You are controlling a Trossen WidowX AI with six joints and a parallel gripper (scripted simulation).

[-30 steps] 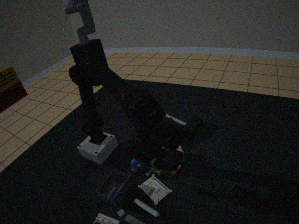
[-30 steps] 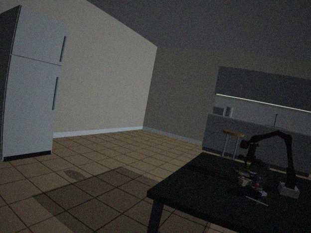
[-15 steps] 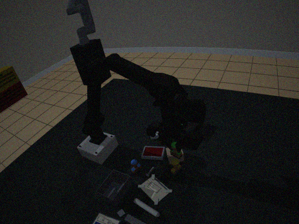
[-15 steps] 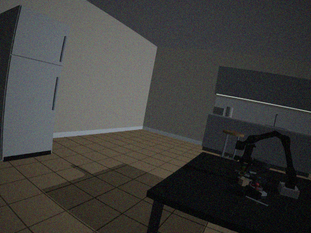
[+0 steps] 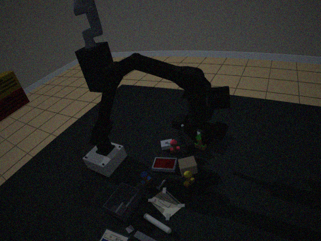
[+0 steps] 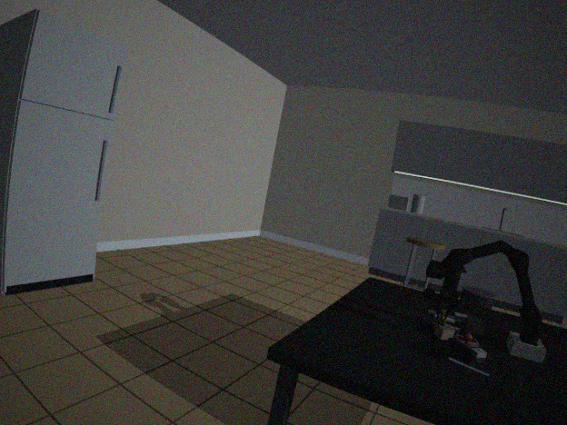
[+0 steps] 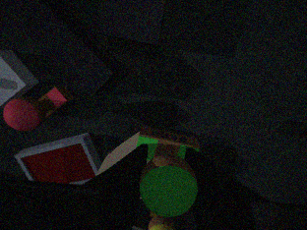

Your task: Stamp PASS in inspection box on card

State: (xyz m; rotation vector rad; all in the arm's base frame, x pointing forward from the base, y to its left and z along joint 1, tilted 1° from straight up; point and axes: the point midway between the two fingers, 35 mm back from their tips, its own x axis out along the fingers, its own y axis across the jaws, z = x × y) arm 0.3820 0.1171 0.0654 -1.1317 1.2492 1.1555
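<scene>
My gripper tip is 30 mm past the tan block, 60 mm to the left of it and 70 mm above it. From my gripper tip the other things lie so: green-knobbed PASS stamp: right at my gripper tip; red-knobbed stamp: 120 mm behind, 10 mm to the left, 70 mm below; yellow stamp: 120 mm to the right, 70 mm below.
</scene>
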